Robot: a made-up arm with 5 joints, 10 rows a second.
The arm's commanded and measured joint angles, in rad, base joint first. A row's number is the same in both.
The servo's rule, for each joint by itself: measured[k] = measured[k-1] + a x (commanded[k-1-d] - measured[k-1]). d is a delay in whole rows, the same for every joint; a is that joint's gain. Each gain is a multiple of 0.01, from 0.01 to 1. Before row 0 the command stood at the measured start. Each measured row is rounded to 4 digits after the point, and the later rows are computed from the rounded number. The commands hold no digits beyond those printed.
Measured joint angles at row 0: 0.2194 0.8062 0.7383 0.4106 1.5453
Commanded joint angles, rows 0 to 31: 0.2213 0.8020 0.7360 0.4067 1.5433; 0.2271 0.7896 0.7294 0.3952 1.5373; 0.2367 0.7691 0.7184 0.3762 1.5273; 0.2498 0.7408 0.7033 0.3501 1.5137; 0.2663 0.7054 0.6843 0.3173 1.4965; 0.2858 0.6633 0.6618 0.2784 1.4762; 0.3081 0.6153 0.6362 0.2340 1.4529; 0.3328 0.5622 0.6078 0.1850 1.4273; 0.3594 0.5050 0.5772 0.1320 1.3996; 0.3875 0.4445 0.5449 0.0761 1.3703; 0.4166 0.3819 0.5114 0.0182 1.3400; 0.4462 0.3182 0.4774 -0.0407 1.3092; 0.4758 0.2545 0.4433 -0.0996 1.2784; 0.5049 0.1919 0.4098 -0.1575 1.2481; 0.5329 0.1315 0.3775 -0.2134 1.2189; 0.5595 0.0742 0.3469 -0.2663 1.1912; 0.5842 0.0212 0.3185 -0.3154 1.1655; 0.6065 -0.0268 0.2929 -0.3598 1.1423; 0.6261 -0.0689 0.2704 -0.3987 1.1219; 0.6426 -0.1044 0.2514 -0.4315 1.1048; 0.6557 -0.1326 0.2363 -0.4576 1.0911; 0.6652 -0.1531 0.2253 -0.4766 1.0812; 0.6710 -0.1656 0.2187 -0.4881 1.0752; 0.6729 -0.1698 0.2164 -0.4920 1.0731; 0.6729 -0.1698 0.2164 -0.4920 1.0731; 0.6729 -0.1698 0.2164 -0.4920 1.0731; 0.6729 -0.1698 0.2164 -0.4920 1.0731; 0.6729 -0.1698 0.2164 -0.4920 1.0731; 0.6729 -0.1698 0.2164 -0.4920 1.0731; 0.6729 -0.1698 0.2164 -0.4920 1.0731; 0.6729 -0.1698 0.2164 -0.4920 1.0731; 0.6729 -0.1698 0.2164 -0.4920 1.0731
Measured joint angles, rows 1 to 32: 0.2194 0.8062 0.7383 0.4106 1.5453; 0.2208 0.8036 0.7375 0.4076 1.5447; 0.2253 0.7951 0.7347 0.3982 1.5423; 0.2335 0.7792 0.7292 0.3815 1.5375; 0.2452 0.7558 0.7204 0.3576 1.5299; 0.2604 0.7251 0.7081 0.3270 1.5192; 0.2787 0.6874 0.6924 0.2901 1.5054; 0.2999 0.6434 0.6733 0.2475 1.4886; 0.3236 0.5939 0.6510 0.2000 1.4690; 0.3494 0.5397 0.6259 0.1483 1.4468; 0.3768 0.4816 0.5984 0.0934 1.4223; 0.4055 0.4208 0.5688 0.0362 1.3960; 0.4348 0.3582 0.5377 -0.0222 1.3682; 0.4643 0.2949 0.5056 -0.0810 1.3395; 0.4935 0.2321 0.4730 -0.1391 1.3103; 0.5219 0.1707 0.4405 -0.1956 1.2811; 0.5490 0.1118 0.4087 -0.2493 1.2523; 0.5743 0.0565 0.3780 -0.2995 1.2245; 0.5975 0.0057 0.3491 -0.3453 1.1982; 0.6181 -0.0398 0.3223 -0.3859 1.1738; 0.6357 -0.0792 0.2982 -0.4206 1.1517; 0.6501 -0.1118 0.2772 -0.4487 1.1323; 0.6610 -0.1370 0.2596 -0.4699 1.1159; 0.6682 -0.1544 0.2457 -0.4837 1.1029; 0.6716 -0.1638 0.2357 -0.4900 1.0934; 0.6725 -0.1675 0.2291 -0.4915 1.0869; 0.6728 -0.1689 0.2248 -0.4919 1.0825; 0.6729 -0.1694 0.2219 -0.4920 1.0795; 0.6729 -0.1696 0.2200 -0.4920 1.0775; 0.6729 -0.1697 0.2188 -0.4920 1.0761; 0.6729 -0.1698 0.2180 -0.4920 1.0751; 0.6729 -0.1698 0.2175 -0.4920 1.0745
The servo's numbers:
d 1
a 0.72 0.61 0.34 0.76 0.32

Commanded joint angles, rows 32 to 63: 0.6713 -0.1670 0.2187 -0.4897 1.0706; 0.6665 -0.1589 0.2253 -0.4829 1.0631; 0.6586 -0.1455 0.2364 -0.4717 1.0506; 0.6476 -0.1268 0.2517 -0.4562 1.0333; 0.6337 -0.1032 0.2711 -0.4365 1.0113; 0.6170 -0.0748 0.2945 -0.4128 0.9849; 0.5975 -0.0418 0.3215 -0.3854 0.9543; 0.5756 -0.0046 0.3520 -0.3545 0.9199; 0.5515 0.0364 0.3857 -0.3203 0.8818; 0.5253 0.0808 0.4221 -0.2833 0.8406; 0.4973 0.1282 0.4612 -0.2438 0.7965; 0.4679 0.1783 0.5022 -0.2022 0.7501; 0.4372 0.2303 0.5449 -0.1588 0.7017; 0.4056 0.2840 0.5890 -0.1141 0.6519; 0.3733 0.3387 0.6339 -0.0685 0.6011; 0.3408 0.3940 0.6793 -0.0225 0.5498; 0.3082 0.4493 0.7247 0.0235 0.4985; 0.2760 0.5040 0.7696 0.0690 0.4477; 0.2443 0.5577 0.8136 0.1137 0.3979; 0.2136 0.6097 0.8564 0.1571 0.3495; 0.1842 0.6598 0.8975 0.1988 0.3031; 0.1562 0.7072 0.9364 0.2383 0.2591; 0.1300 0.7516 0.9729 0.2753 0.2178; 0.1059 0.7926 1.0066 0.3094 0.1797; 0.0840 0.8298 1.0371 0.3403 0.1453; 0.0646 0.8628 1.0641 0.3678 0.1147; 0.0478 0.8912 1.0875 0.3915 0.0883; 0.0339 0.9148 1.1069 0.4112 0.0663; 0.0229 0.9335 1.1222 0.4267 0.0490; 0.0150 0.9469 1.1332 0.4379 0.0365; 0.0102 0.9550 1.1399 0.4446 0.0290; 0.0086 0.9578 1.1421 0.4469 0.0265
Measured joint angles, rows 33 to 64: 0.6729 -0.1698 0.2171 -0.4920 1.0741; 0.6717 -0.1681 0.2176 -0.4903 1.0730; 0.6680 -0.1625 0.2202 -0.4847 1.0698; 0.6612 -0.1521 0.2257 -0.4748 1.0637; 0.6514 -0.1367 0.2345 -0.4607 1.0540; 0.6387 -0.1163 0.2469 -0.4423 1.0403; 0.6231 -0.0910 0.2631 -0.4199 1.0226; 0.6047 -0.0610 0.2830 -0.3937 1.0007; 0.5837 -0.0266 0.3065 -0.3639 0.9748; 0.5605 0.0118 0.3334 -0.3308 0.9450; 0.5352 0.0539 0.3636 -0.2947 0.9116; 0.5079 0.0992 0.3968 -0.2560 0.8748; 0.4791 0.1475 0.4326 -0.2151 0.8349; 0.4489 0.1980 0.4708 -0.1723 0.7923; 0.4177 0.2505 0.5110 -0.1281 0.7474; 0.3857 0.3043 0.5528 -0.0828 0.7006; 0.3534 0.3590 0.5958 -0.0370 0.6523; 0.3209 0.4141 0.6396 0.0090 0.6031; 0.2886 0.4689 0.6838 0.0546 0.5534; 0.2567 0.5231 0.7279 0.0995 0.5036; 0.2257 0.5759 0.7716 0.1433 0.4543; 0.1958 0.6271 0.8144 0.1855 0.4059; 0.1673 0.6760 0.8559 0.2256 0.3589; 0.1404 0.7221 0.8957 0.2634 0.3137; 0.1156 0.7651 0.9334 0.2984 0.2708; 0.0928 0.8046 0.9687 0.3302 0.2306; 0.0725 0.8401 1.0011 0.3588 0.1935; 0.0547 0.8713 1.0305 0.3837 0.1598; 0.0397 0.8978 1.0565 0.4046 0.1299; 0.0276 0.9196 1.0788 0.4214 0.1040; 0.0185 0.9363 1.0973 0.4339 0.0824; 0.0125 0.9477 1.1118 0.4420 0.0653
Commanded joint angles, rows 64 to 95: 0.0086 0.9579 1.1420 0.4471 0.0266; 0.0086 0.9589 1.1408 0.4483 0.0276; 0.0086 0.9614 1.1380 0.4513 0.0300; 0.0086 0.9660 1.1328 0.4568 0.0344; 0.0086 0.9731 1.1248 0.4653 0.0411; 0.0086 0.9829 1.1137 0.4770 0.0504; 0.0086 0.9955 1.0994 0.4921 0.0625; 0.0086 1.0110 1.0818 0.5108 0.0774; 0.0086 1.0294 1.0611 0.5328 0.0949; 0.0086 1.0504 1.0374 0.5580 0.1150; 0.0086 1.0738 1.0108 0.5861 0.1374; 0.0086 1.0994 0.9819 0.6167 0.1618; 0.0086 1.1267 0.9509 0.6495 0.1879; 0.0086 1.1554 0.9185 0.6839 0.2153; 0.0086 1.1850 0.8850 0.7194 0.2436; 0.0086 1.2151 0.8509 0.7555 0.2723; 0.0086 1.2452 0.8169 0.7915 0.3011; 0.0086 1.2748 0.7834 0.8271 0.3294; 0.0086 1.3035 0.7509 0.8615 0.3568; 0.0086 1.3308 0.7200 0.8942 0.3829; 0.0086 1.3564 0.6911 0.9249 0.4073; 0.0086 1.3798 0.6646 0.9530 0.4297; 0.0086 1.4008 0.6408 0.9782 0.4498; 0.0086 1.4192 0.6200 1.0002 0.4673; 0.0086 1.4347 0.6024 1.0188 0.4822; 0.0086 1.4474 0.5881 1.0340 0.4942; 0.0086 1.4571 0.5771 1.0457 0.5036; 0.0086 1.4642 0.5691 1.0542 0.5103; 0.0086 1.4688 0.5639 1.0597 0.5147; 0.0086 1.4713 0.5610 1.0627 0.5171; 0.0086 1.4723 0.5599 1.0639 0.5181; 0.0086 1.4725 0.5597 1.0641 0.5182
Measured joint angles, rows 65 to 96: 0.0097 0.9539 1.1221 0.4457 0.0529; 0.0089 0.9563 1.1289 0.4468 0.0445; 0.0087 0.9579 1.1329 0.4479 0.0391; 0.0086 0.9600 1.1346 0.4505 0.0362; 0.0086 0.9637 1.1340 0.4553 0.0356; 0.0086 0.9694 1.1309 0.4629 0.0374; 0.0086 0.9776 1.1251 0.4736 0.0416; 0.0086 0.9885 1.1164 0.4877 0.0483; 0.0086 1.0022 1.1046 0.5053 0.0576; 0.0086 1.0188 1.0898 0.5262 0.0695; 0.0086 1.0381 1.0720 0.5504 0.0841; 0.0086 1.0599 1.0512 0.5775 0.1012; 0.0086 1.0840 1.0276 0.6073 0.1206; 0.0086 1.1100 1.0015 0.6394 0.1421; 0.0086 1.1377 0.9733 0.6732 0.1655; 0.0086 1.1666 0.9433 0.7083 0.1905; 0.0086 1.1962 0.9119 0.7442 0.2167; 0.0086 1.2261 0.8796 0.7801 0.2437; 0.0086 1.2558 0.8469 0.8158 0.2711; 0.0086 1.2849 0.8143 0.8505 0.2985; 0.0086 1.3129 0.7822 0.8837 0.3255; 0.0086 1.3394 0.7512 0.9150 0.3517; 0.0086 1.3640 0.7218 0.9439 0.3767; 0.0086 1.3864 0.6943 0.9700 0.4001; 0.0086 1.4064 0.6690 0.9930 0.4216; 0.0086 1.4237 0.6464 1.0126 0.4410; 0.0086 1.4382 0.6266 1.0289 0.4580; 0.0086 1.4497 0.6098 1.0417 0.4726; 0.0086 1.4585 0.5960 1.0512 0.4847; 0.0086 1.4648 0.5851 1.0577 0.4943; 0.0086 1.4688 0.5769 1.0615 0.5016; 0.0086 1.4709 0.5711 1.0633 0.5069
